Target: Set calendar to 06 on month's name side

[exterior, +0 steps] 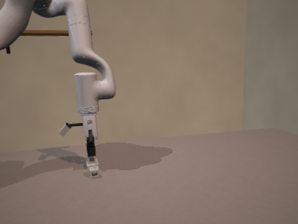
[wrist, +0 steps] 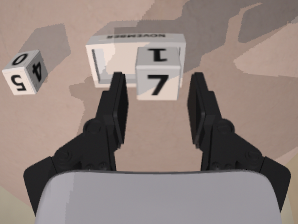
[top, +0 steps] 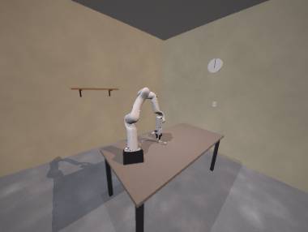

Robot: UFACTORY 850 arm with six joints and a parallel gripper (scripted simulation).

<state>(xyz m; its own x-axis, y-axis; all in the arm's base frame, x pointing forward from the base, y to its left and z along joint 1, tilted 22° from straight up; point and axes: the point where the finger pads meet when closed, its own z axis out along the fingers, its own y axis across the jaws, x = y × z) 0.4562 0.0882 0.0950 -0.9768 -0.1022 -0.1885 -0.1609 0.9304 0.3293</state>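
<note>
Now: the white calendar tray 5 cm below my hand and 2 cm to the right of it. Round my hand: white number cube (13 cm to the right, 5 cm below, 2 cm ahead).
</note>
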